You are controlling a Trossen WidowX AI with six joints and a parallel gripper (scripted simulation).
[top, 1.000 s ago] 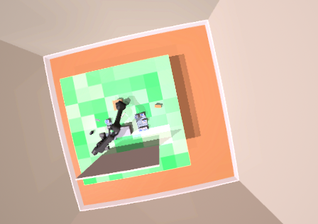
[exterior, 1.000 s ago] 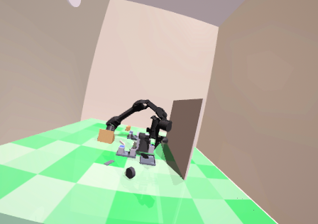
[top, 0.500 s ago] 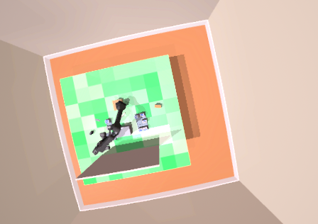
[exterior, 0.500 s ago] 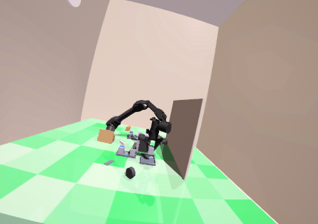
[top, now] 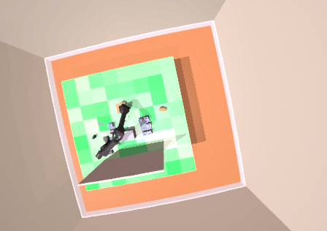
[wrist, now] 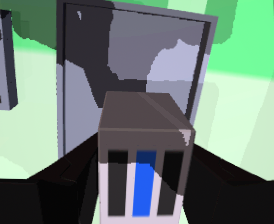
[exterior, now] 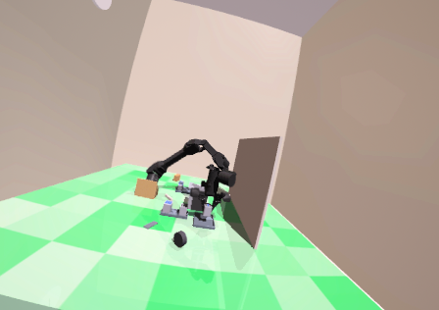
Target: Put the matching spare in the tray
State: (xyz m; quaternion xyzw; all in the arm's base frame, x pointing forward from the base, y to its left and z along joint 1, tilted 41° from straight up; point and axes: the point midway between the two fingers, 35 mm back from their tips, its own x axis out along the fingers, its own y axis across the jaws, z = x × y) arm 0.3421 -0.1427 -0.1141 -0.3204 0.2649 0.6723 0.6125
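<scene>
Right now the tray is 5 cm below my gripper tip. From my gripper tip the other things lie so: grey mounted unit 5 cm behind, 19 cm to the left; rack 15 cm behind, 2 cm to the left, 4 cm below; cube 2 cm above.
</scene>
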